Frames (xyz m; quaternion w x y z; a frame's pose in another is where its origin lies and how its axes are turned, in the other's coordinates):
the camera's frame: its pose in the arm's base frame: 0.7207 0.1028 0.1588 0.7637 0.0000 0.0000 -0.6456
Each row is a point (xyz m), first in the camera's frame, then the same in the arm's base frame.
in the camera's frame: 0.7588 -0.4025 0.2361
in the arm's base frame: 0.4501 -0.7124 0.3949
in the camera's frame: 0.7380 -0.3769 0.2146
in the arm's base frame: 0.4719 -0.6876 0.3734
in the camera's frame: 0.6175 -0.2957 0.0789
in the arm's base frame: 0.5319 -0.5553 0.2377
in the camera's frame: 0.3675 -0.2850 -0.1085
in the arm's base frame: 0.5008 -0.3070 0.0503
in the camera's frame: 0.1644 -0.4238 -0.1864
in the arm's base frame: 0.3302 -0.1298 -0.0276
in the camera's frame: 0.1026 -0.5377 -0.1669
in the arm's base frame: 0.2076 -0.0879 -0.0081
